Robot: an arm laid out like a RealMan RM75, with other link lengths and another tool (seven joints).
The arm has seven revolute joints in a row. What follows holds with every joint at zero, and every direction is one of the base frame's. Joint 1 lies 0.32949 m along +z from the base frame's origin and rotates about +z. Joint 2 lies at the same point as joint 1 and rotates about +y. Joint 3 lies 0.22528 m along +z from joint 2 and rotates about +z. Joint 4 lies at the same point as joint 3 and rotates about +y. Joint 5 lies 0.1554 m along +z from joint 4 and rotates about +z. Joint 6 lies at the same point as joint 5 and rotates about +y. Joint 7 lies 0.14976 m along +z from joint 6 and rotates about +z. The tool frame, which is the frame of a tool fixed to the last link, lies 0.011 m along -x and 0.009 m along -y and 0.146 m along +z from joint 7; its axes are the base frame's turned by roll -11, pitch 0 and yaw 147.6 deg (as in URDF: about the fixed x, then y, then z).
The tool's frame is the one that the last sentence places.
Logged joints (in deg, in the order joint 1, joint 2, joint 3, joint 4, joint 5, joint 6, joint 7), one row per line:
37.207, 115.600, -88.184, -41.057, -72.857, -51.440, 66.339
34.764, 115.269, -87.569, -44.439, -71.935, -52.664, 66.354
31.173, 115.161, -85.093, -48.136, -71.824, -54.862, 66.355
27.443, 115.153, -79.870, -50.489, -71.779, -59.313, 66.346
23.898, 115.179, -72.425, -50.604, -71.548, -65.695, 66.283
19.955, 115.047, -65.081, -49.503, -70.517, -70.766, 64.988
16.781, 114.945, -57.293, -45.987, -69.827, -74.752, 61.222
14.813, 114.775, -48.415, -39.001, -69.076, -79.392, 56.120
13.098, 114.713, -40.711, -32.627, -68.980, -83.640, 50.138
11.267, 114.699, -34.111, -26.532, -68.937, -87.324, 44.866
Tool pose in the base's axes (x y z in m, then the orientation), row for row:
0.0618, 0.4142, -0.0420, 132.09, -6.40, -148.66
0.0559, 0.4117, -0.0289, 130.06, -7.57, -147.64
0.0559, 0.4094, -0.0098, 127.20, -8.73, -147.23
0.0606, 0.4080, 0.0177, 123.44, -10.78, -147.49
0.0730, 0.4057, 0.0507, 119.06, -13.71, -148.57
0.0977, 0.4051, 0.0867, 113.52, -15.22, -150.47
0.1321, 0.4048, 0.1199, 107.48, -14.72, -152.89
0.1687, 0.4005, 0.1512, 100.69, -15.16, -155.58
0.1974, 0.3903, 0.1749, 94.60, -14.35, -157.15
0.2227, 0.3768, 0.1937, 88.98, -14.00, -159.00
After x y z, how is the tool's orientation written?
As angles about the fixed x, y, z axes (roll, pitch, yaw), in degrees.
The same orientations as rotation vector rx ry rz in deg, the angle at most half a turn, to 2 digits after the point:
36.80, -144.92, -61.69
36.58, -142.31, -62.97
35.33, -139.48, -65.38
32.26, -135.97, -68.40
27.27, -132.06, -71.80
22.06, -128.23, -77.73
17.86, -124.83, -85.72
12.45, -120.19, -93.92
9.71, -115.72, -101.45
6.56, -111.30, -108.26

